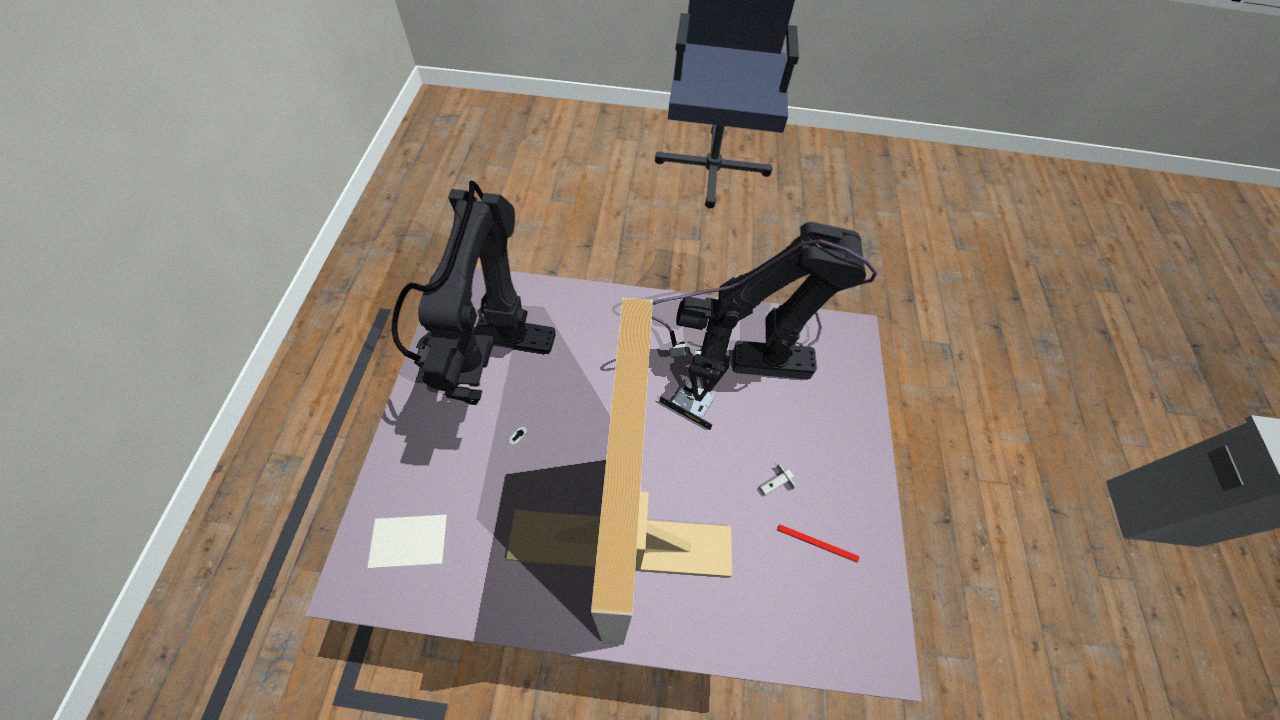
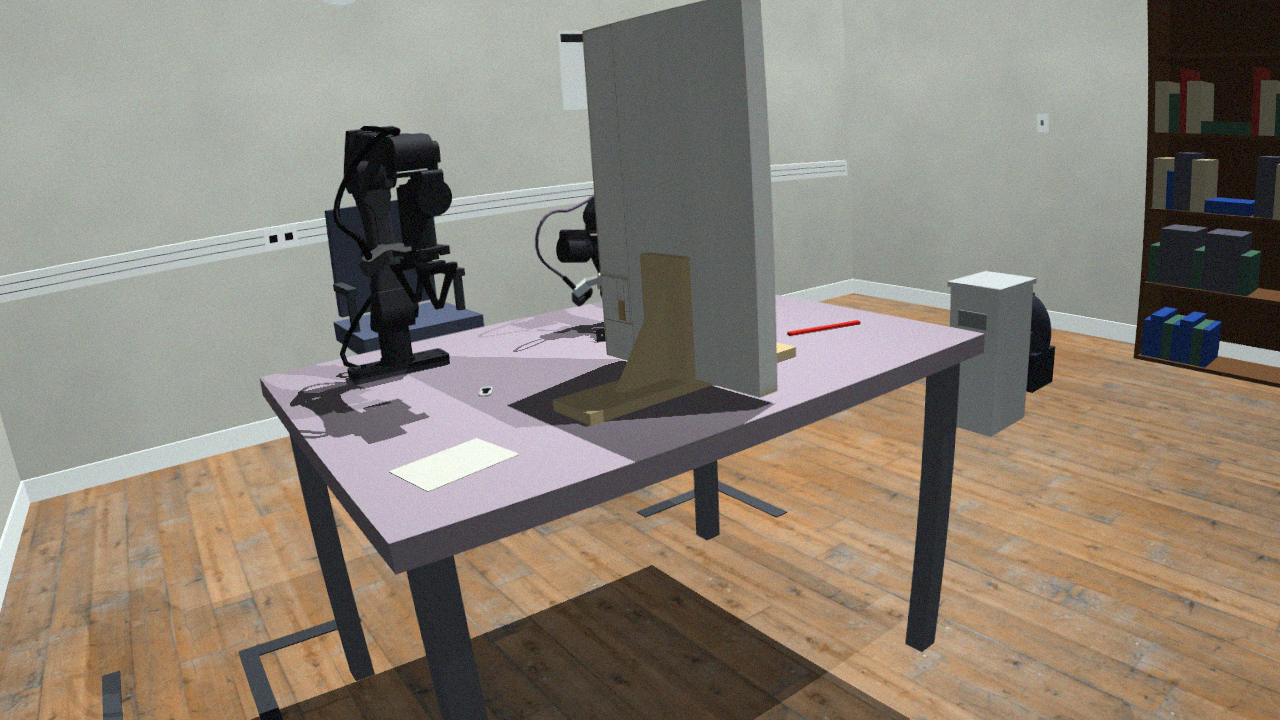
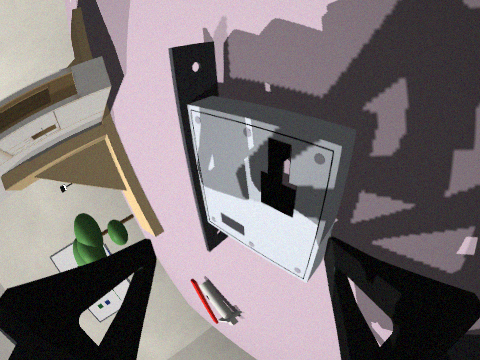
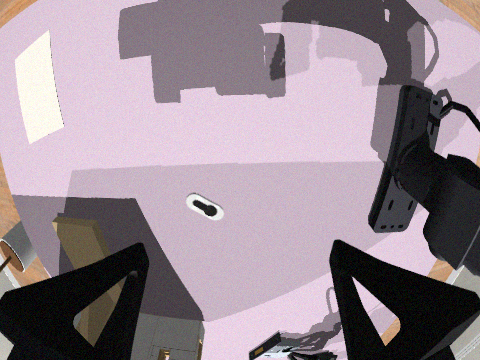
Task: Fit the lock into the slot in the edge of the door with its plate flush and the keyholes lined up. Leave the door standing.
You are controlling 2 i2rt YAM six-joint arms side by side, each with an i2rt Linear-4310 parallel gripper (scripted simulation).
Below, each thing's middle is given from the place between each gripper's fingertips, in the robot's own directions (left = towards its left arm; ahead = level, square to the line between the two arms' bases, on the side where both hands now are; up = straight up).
Right now the lock (image 1: 684, 403) is 1 cm ahead of my left hand (image 1: 702, 396), 2 cm to the right of it and 3 cm below it. Also, from my left hand: white sheet (image 1: 403, 541) 40 cm ahead, 60 cm to the right, 4 cm below.
My right gripper (image 2: 427, 305) is now 300 mm short of the white sheet, 170 mm above it and 110 mm to the left of it. Also, from my right hand: lock 470 mm to the left, 160 mm below, 90 mm behind.
